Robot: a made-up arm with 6 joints.
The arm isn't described. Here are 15 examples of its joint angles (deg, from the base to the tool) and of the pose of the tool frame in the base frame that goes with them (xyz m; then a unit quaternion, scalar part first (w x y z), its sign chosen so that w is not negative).
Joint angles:
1: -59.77 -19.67 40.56 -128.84 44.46 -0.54
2: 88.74 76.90 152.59 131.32 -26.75 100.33
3: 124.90 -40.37 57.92 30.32 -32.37 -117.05
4: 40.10 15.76 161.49 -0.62 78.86 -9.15
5: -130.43 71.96 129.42 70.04 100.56 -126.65
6: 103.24 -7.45 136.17 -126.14 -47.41 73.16
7: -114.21 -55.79 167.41 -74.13 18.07 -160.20
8: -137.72 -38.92 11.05 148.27 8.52 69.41
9: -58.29 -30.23 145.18 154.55 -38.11 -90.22
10: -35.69 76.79 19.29 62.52 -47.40 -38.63
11: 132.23 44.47 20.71 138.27 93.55 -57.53
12: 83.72 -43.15 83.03 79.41 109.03 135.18
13: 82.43 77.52 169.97 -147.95 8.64 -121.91
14: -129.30 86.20 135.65 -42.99 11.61 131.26
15: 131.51 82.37 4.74 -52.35 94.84 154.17
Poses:
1: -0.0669 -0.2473 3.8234 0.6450 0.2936 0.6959 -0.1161
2: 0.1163 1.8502 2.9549 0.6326 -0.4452 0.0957 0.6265
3: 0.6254 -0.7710 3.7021 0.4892 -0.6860 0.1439 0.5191
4: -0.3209 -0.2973 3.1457 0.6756 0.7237 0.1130 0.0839
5: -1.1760 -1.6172 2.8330 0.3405 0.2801 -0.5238 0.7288
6: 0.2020 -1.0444 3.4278 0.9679 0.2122 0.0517 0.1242
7: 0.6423 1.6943 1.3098 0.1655 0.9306 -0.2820 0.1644
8: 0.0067 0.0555 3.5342 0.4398 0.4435 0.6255 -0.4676
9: -0.9992 1.4536 2.5697 0.2463 0.9574 -0.0632 -0.1371
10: 1.8270 -1.4895 0.8708 0.8167 0.4630 -0.3320 0.0912
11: -1.5531 1.5208 2.1115 0.5740 -0.0946 -0.8130 -0.0247
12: -0.3599 -1.4550 3.1825 0.5145 -0.6553 -0.4708 -0.2902
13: 0.2354 1.4982 2.9427 0.2607 0.1685 0.5107 -0.8018
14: -1.5157 -1.7417 2.5816 0.9424 -0.3017 0.1444 0.0024
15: -1.3639 1.7977 0.7473 0.1174 0.3239 -0.2394 -0.9078
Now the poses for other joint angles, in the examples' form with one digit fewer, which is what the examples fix.
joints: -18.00 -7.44 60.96 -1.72 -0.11 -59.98
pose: 0.225 -0.115 4.096 0.475 -0.104 0.697 -0.528
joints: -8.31 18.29 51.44 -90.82 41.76 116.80
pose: 1.436 -0.403 3.645 0.373 -0.057 -0.667 0.643
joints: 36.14 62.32 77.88 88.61 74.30 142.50
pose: 1.903 1.646 2.506 0.060 -0.925 0.199 0.319
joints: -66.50 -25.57 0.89 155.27 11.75 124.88
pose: 0.162 -0.522 3.361 0.131 0.107 0.943 -0.288
